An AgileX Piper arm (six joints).
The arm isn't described. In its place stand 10 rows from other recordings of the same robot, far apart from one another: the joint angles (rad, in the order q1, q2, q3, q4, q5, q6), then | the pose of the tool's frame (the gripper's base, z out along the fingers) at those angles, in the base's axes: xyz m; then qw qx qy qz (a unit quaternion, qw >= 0).
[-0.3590, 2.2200, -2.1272, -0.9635, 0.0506, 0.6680] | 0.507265 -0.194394 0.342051 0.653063 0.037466 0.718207 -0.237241
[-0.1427, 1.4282, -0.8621, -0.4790, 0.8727, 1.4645] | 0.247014 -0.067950 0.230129 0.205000 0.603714 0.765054 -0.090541
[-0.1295, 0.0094, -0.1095, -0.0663, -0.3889, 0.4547] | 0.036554 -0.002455 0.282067 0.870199 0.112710 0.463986 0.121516
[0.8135, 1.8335, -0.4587, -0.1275, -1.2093, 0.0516] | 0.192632 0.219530 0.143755 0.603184 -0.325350 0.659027 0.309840
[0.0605, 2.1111, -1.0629, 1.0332, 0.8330, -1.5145] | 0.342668 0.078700 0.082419 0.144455 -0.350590 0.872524 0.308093
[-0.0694, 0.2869, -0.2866, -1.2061, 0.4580, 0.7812] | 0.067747 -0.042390 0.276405 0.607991 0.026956 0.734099 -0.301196
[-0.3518, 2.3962, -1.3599, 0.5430, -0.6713, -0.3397] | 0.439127 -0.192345 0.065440 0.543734 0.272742 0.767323 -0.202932
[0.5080, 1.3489, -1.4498, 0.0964, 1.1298, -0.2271] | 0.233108 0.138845 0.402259 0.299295 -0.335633 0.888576 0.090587
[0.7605, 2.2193, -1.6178, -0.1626, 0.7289, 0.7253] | 0.340136 0.310064 0.135073 0.162485 -0.068243 0.982307 0.063360
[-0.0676, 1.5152, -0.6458, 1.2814, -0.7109, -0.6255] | 0.272616 -0.075497 0.209384 0.521716 0.412667 0.728502 -0.163719
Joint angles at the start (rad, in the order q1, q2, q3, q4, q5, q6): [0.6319, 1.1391, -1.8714, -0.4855, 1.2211, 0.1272]
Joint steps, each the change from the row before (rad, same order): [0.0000, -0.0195, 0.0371, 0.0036, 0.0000, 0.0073]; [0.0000, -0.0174, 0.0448, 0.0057, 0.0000, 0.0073]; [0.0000, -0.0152, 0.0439, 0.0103, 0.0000, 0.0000]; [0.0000, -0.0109, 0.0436, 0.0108, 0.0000, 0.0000]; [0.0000, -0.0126, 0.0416, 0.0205, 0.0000, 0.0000]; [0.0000, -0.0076, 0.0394, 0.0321, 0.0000, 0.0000]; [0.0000, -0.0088, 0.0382, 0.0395, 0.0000, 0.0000]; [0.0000, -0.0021, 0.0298, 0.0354, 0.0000, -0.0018]
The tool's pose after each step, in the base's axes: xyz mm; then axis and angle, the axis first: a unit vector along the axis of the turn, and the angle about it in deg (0 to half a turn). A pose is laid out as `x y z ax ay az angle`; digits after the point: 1 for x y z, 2 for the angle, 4 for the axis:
141.4 54.4 559.2 -0.1821 0.9830 -0.0220 109.47
141.1 54.7 551.0 -0.1836 0.9828 -0.0220 110.97
141.2 55.7 542.3 -0.1892 0.9817 -0.0222 112.63
142.4 57.7 532.9 -0.1952 0.9805 -0.0229 114.51
142.4 59.7 523.7 -0.2014 0.9794 -0.0174 116.38
143.2 63.3 513.9 -0.2085 0.9780 -0.0063 118.62
143.0 67.1 504.3 -0.2151 0.9766 0.0090 120.90
143.9 71.2 495.9 -0.2213 0.9750 0.0217 123.04

